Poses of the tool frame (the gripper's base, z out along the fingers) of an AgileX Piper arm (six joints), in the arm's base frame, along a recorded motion.
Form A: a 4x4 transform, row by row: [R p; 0 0 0 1], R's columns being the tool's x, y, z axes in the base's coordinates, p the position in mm. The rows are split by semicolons.
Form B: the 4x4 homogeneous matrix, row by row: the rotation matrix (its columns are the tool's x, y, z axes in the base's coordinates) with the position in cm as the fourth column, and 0 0 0 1 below. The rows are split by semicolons. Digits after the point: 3 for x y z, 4 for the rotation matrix.
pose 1, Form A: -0.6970, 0.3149, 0.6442, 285.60; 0.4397, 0.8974, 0.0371, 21.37; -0.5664, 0.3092, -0.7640, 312.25; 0, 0, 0, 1
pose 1, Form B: -0.6970, 0.3149, 0.6442, 28.560; 0.4397, 0.8974, 0.0371, 2.137; -0.5664, 0.3092, -0.7640, 31.225; 0, 0, 0, 1
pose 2, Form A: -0.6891, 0.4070, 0.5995, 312.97; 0.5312, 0.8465, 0.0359, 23.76; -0.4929, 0.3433, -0.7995, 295.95; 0, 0, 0, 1
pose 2, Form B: -0.6891, 0.4070, 0.5995, 31.297; 0.5312, 0.8465, 0.0359, 2.376; -0.4929, 0.3433, -0.7995, 29.595; 0, 0, 0, 1
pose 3, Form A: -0.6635, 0.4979, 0.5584, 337.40; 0.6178, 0.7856, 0.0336, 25.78; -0.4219, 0.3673, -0.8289, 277.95; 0, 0, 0, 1
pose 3, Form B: -0.6635, 0.4979, 0.5584, 33.740; 0.6178, 0.7856, 0.0336, 2.578; -0.4219, 0.3673, -0.8289, 27.795; 0, 0, 0, 1
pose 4, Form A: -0.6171, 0.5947, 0.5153, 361.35; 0.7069, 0.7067, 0.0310, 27.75; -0.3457, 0.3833, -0.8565, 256.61; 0, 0, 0, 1
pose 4, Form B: -0.6171, 0.5947, 0.5153, 36.135; 0.7069, 0.7067, 0.0310, 2.775; -0.3457, 0.3833, -0.8565, 25.661; 0, 0, 0, 1
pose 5, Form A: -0.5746, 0.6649, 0.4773, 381.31; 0.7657, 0.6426, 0.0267, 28.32; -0.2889, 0.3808, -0.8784, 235.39; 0, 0, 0, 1
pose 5, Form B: -0.5746, 0.6649, 0.4773, 38.131; 0.7657, 0.6426, 0.0267, 2.832; -0.2889, 0.3808, -0.8784, 23.539; 0, 0, 0, 1
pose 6, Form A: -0.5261, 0.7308, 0.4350, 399.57; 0.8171, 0.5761, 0.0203, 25.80; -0.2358, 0.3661, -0.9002, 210.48; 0, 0, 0, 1
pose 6, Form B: -0.5261, 0.7308, 0.4350, 39.957; 0.8171, 0.5761, 0.0203, 2.580; -0.2358, 0.3661, -0.9002, 21.048; 0, 0, 0, 1
